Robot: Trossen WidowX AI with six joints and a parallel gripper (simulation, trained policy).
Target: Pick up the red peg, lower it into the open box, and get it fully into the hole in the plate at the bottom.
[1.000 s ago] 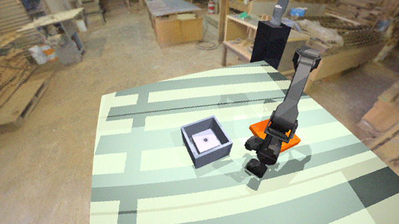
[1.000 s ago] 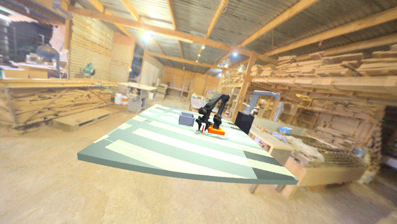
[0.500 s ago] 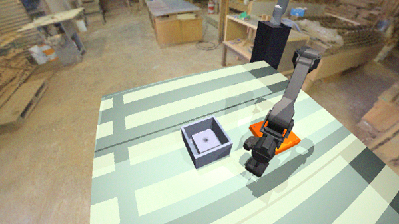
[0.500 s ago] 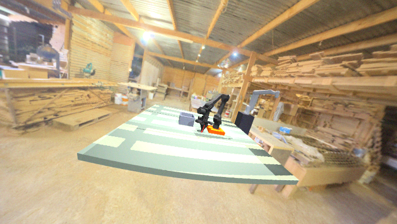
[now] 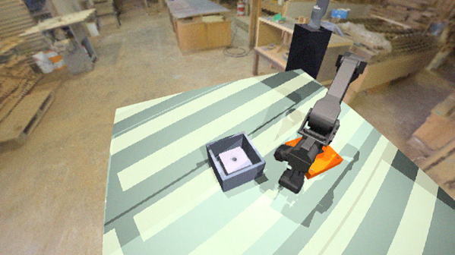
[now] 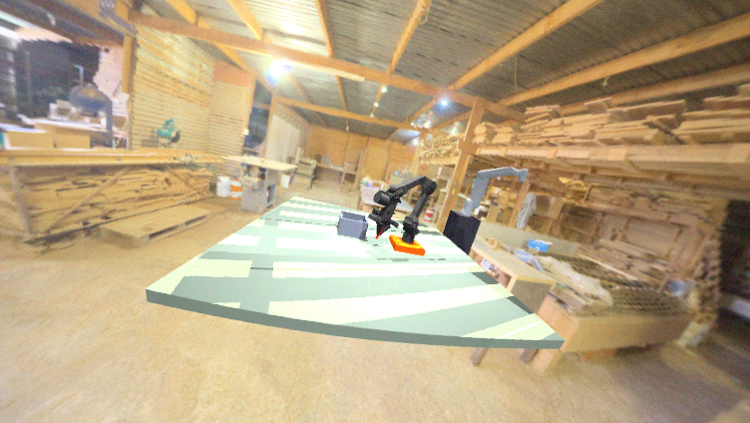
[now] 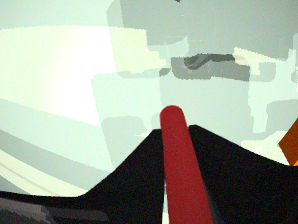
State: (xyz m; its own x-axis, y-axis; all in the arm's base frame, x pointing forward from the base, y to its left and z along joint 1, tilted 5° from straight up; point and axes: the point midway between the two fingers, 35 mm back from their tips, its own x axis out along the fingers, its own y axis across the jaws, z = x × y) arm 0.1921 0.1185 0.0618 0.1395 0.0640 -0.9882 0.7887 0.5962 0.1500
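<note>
Right now my gripper tip is 150 mm to the left of the grey box, 150 mm short of it and 40 mm above it. From my gripper tip the other things lie so: red peg: 20 mm above, 10 mm behind.
</note>
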